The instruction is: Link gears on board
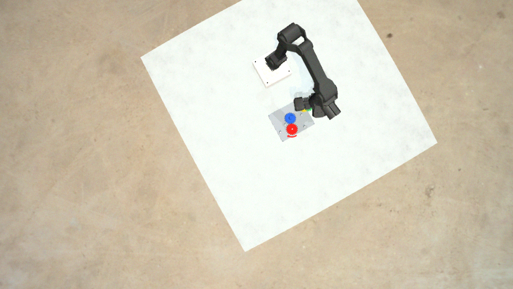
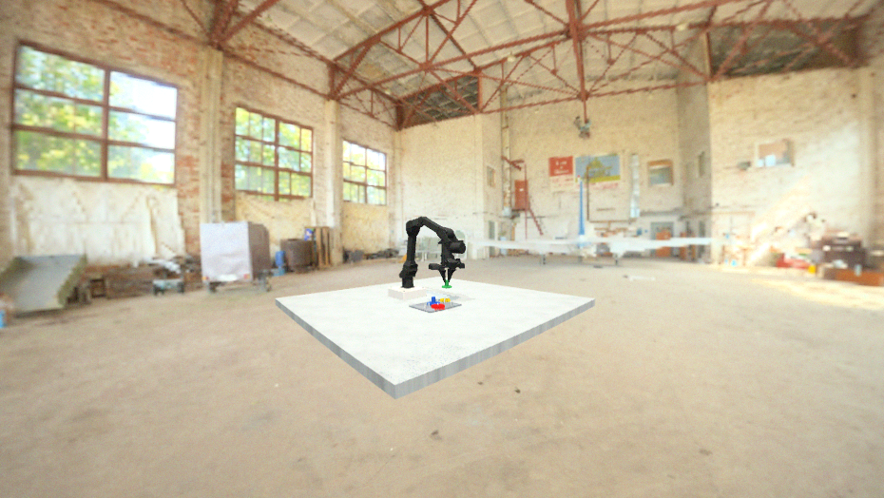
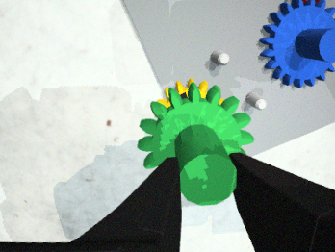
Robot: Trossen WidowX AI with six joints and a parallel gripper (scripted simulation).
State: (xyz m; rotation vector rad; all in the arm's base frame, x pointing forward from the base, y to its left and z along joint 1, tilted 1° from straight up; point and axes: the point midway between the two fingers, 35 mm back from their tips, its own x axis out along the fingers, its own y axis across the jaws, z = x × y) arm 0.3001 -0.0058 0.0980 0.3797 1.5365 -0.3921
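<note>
My gripper tip is now 10 cm to the left of the large blue gear, 9 cm above it and 1 cm past it. The rest, counted from my gripper tip: red gear: 13 cm to the right, 9 cm below, 4 cm ahead; then small green gear: 1 cm below.
</note>
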